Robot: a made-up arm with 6 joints.
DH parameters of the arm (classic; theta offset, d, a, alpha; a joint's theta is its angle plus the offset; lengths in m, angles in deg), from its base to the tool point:
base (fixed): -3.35 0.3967 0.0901 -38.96
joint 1: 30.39 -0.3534 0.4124 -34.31
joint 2: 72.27 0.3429 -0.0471 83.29
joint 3: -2.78 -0.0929 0.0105 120
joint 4: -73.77 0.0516 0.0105 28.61
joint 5: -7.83 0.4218 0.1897 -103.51
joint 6: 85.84 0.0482 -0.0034 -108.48
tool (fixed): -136.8 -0.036 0 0
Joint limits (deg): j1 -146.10..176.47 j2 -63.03..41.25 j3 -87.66..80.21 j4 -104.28..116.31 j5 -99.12..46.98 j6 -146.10..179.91
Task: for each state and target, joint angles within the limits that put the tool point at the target. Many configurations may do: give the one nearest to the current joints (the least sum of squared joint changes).
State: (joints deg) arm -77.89 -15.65 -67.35 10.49 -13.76 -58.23
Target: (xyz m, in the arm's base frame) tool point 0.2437 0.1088 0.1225
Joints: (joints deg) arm -104.77 -14.31 -67.72 8.85 -15.84 -58.35
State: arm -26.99 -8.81 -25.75 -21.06 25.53 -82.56
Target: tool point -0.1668 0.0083 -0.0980
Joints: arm -5.11 -52.79 -48.32 -14.59 9.70 -77.79
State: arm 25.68 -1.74 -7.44 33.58 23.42 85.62
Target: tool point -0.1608 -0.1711 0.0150
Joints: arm 33.55 -1.94 16.14 37.55 -0.28 83.06
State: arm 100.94 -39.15 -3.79 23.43 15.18 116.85
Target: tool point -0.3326 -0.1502 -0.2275
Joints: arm 74.56 -61.79 0.09 34.26 30.70 115.10
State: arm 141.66 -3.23 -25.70 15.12 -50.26 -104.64
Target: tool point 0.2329 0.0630 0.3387
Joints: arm 134.18 15.27 -27.02 7.35 -51.26 -100.00
